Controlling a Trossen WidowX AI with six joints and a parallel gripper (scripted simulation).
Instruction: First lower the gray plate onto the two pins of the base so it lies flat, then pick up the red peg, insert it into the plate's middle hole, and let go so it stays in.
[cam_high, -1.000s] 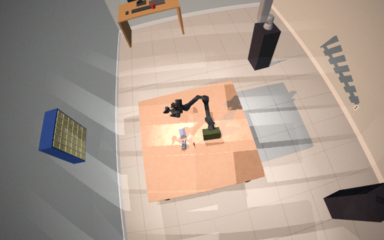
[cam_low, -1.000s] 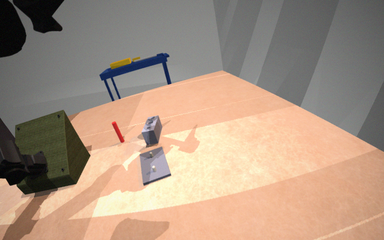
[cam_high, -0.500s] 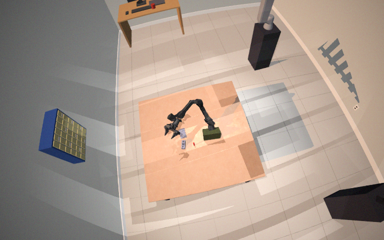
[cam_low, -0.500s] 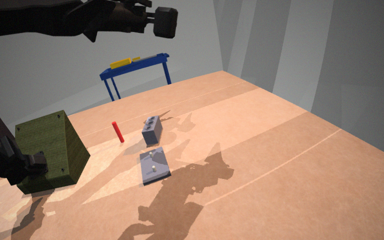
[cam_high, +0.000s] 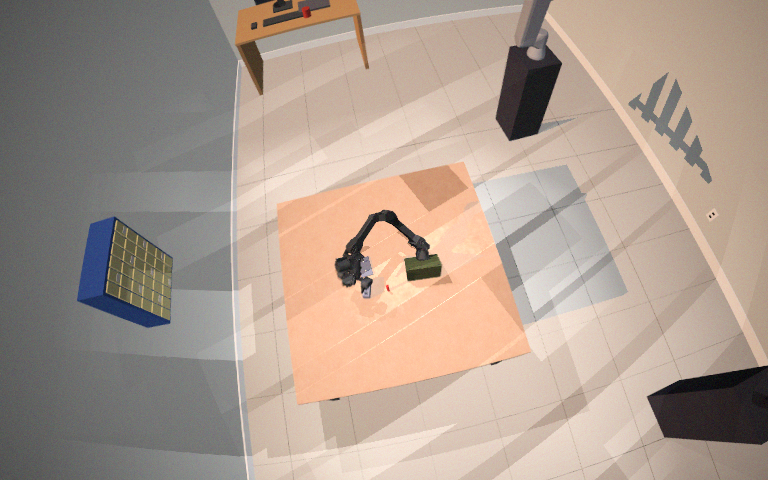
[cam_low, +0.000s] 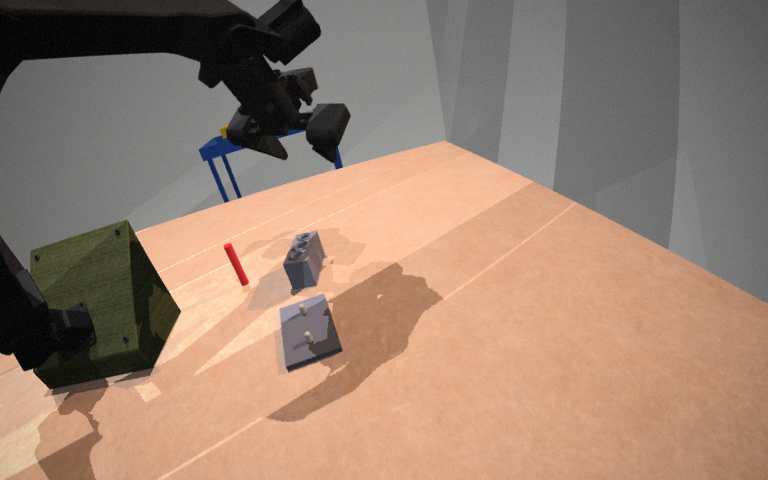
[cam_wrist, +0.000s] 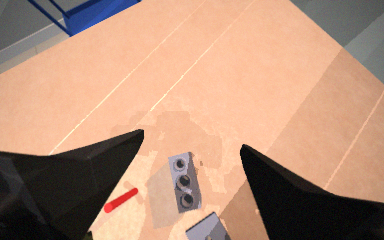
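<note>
Now: the gray plate 6 cm behind my gripper tip, 4 cm to the right of it and 14 cm below it. Also, from my gripper tip: gray base: 8 cm behind, 18 cm to the right, 16 cm below; red peg: 17 cm behind, 13 cm below.
</note>
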